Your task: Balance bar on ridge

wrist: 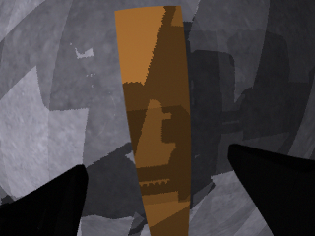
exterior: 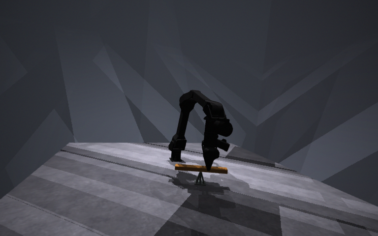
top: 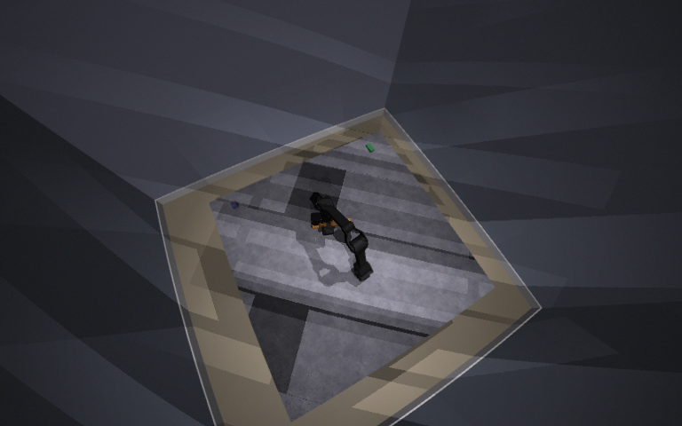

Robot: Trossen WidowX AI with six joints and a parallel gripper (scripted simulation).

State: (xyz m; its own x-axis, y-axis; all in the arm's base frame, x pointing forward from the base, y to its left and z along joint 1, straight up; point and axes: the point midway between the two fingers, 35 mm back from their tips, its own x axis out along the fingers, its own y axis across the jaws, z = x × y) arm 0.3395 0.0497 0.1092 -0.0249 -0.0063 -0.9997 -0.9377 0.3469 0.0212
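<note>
My gripper tip is now 1 cm past the orange bar, 3 cm to the left of it and 1 cm above it. The rest, counted from my gripper tip: small green block (40 cm ahead, 55 cm to the right, 7 cm below); small blue block (40 cm ahead, 45 cm to the left, 6 cm below).
</note>
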